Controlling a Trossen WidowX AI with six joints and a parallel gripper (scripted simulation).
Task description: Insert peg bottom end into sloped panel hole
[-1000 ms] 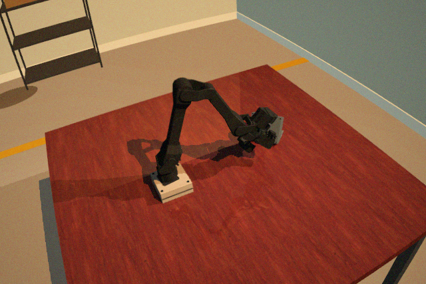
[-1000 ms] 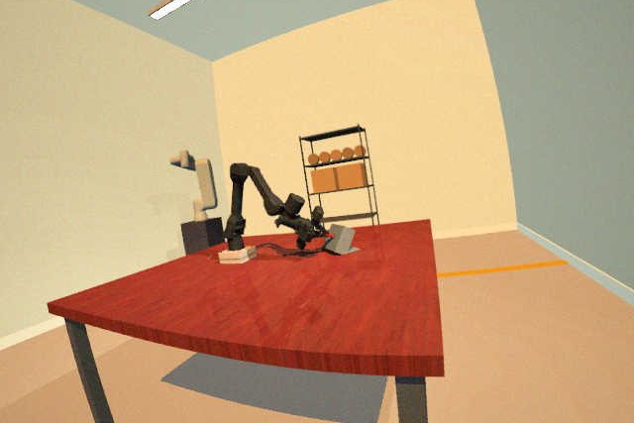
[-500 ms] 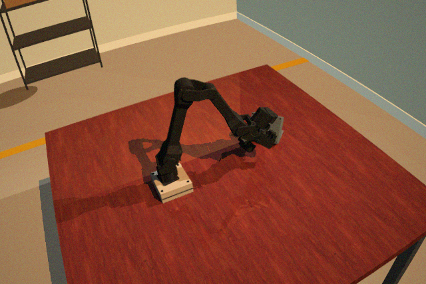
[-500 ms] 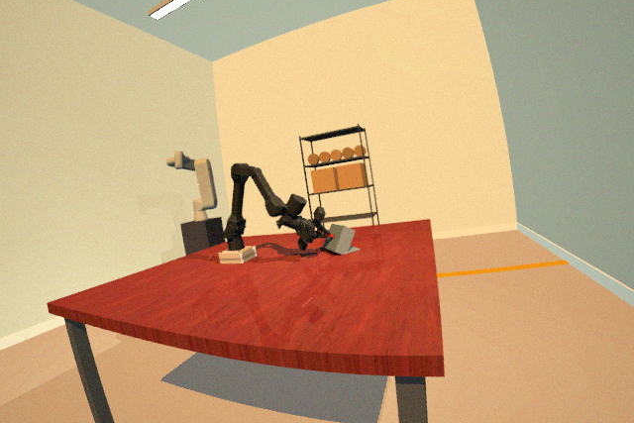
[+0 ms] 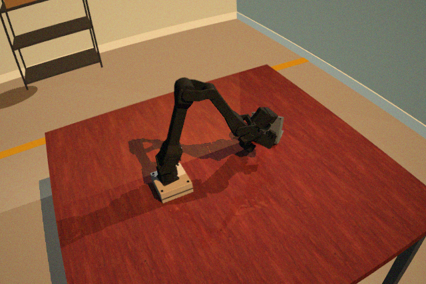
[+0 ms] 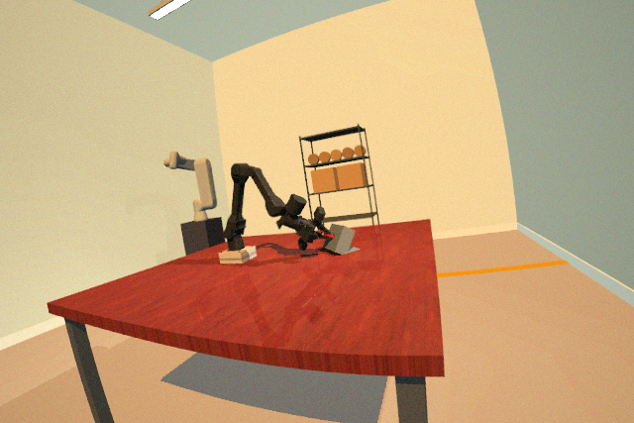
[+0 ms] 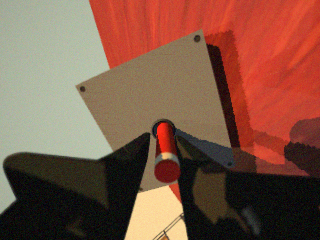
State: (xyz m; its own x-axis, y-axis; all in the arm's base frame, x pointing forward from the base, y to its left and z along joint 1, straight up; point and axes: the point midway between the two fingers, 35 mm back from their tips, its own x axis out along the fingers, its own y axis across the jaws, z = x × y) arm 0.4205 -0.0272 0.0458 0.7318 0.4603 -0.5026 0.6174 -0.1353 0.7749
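Now: the round red peg 1 cm to the right of my gripper tip, 1 cm behind it and 1 cm above it. From my gripper tip the other things lie so: panel (3 cm ahead, 2 cm to the left, 2 cm below).
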